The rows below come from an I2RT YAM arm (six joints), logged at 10 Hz.
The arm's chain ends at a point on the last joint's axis. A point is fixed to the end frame.
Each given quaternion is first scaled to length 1.
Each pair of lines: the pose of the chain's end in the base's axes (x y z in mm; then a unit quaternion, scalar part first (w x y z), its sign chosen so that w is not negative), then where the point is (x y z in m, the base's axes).
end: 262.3 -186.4 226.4 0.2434 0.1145 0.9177 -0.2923
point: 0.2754 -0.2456 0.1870
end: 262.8 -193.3 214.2 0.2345 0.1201 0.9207 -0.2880
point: 0.2746 -0.2521 0.1738
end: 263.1 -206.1 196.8 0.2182 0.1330 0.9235 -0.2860
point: 0.2721 -0.2646 0.1553
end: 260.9 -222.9 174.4 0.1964 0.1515 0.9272 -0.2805
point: 0.2661 -0.2806 0.1312
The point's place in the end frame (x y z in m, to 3 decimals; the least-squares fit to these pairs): 0.005 -0.024 0.068
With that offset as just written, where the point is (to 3 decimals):
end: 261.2 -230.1 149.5 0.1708 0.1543 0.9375 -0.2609
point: 0.264 -0.286 0.103
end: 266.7 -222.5 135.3 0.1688 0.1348 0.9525 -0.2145
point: 0.272 -0.273 0.084
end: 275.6 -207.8 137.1 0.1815 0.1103 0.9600 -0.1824
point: 0.285 -0.255 0.084
